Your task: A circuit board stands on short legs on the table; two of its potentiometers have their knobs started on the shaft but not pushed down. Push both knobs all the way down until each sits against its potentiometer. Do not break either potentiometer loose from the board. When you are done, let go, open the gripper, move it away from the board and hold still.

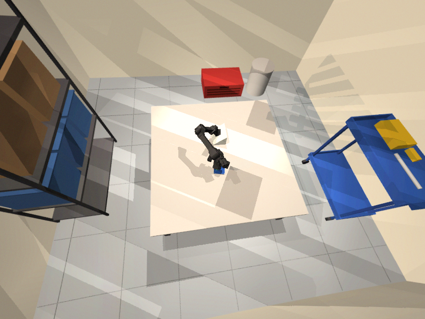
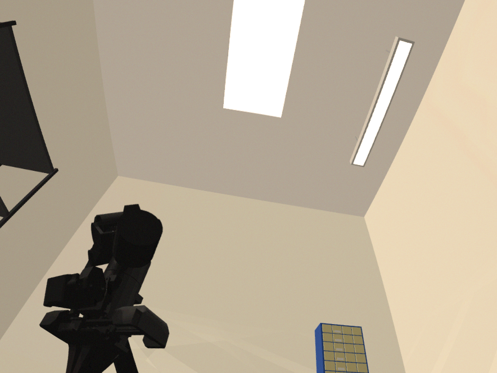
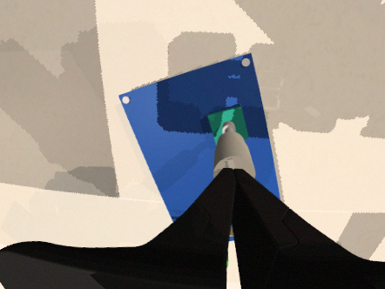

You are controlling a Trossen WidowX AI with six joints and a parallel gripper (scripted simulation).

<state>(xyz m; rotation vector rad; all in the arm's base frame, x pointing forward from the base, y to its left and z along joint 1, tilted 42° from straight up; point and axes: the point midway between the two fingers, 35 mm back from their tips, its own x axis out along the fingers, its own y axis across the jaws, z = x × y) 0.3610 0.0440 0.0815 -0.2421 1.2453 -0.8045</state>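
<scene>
The green knob is 80 mm behind my gripper tip, 40 mm to the left of it and 40 mm below it. From my gripper tip the other things lie so: potentiometer with knob 40 mm below.
</scene>
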